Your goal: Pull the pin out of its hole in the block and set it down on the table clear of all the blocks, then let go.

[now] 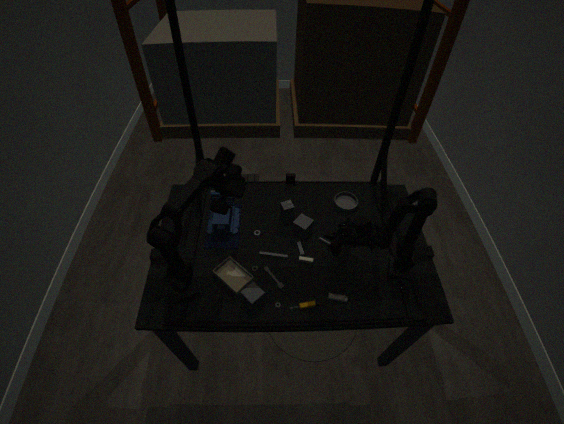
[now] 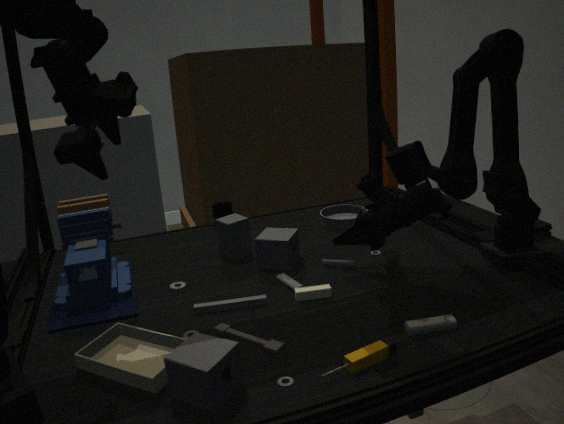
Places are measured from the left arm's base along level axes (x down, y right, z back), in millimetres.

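Where they show: left gripper, fingertip midpoint: (image 1: 324,235) (image 2: 333,242); right gripper, fingertip midpoint: (image 1: 234,196) (image 2: 111,161); left arm's base, link origin: (image 1: 401,267) (image 2: 514,247); right arm's base, link origin: (image 1: 182,285).
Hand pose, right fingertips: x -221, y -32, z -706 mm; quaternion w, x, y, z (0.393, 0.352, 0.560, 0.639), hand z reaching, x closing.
Each offset is from my right fingertips to the top centre of the thing. "pt": to the spot under its first point.
A slim grey pin {dy +76, dx +234, dz +372 mm} (image 1: 324,240) (image 2: 337,262) lies flat on the dark table, apart from the grey blocks. My left gripper (image 1: 332,242) (image 2: 338,241) is shut and empty, its tips close above the pin. One grey block {dy +114, dx +188, dz +259 mm} (image 1: 303,221) (image 2: 277,250) stands to the left of the pin, with a taller block {dy +167, dx +168, dz +168 mm} (image 1: 287,205) (image 2: 233,239) behind it. A third block {dy -271, dx +188, dz +166 mm} (image 1: 252,293) (image 2: 200,367), with a dark opening in its side, stands at the front left. My right gripper (image 1: 233,199) (image 2: 113,160) is open and empty, high above the blue fixture.
A blue fixture {pt dy +40, dx +219, dz -54 mm} (image 1: 231,220) (image 2: 86,255) stands at the left. A cream tray {dy -204, dx +224, dz +55 mm} (image 1: 217,276) (image 2: 117,378) touches the front block. A round dish {dy +333, dx +225, dz +418 mm} (image 1: 346,201) (image 2: 344,216) is at the back right. Bars, washers, a yellow screwdriver {dy -241, dx +230, dz +360 mm} (image 1: 307,304) (image 2: 366,356) and a grey cylinder {dy -170, dx +234, dz +476 mm} (image 1: 338,297) (image 2: 430,324) lie around.
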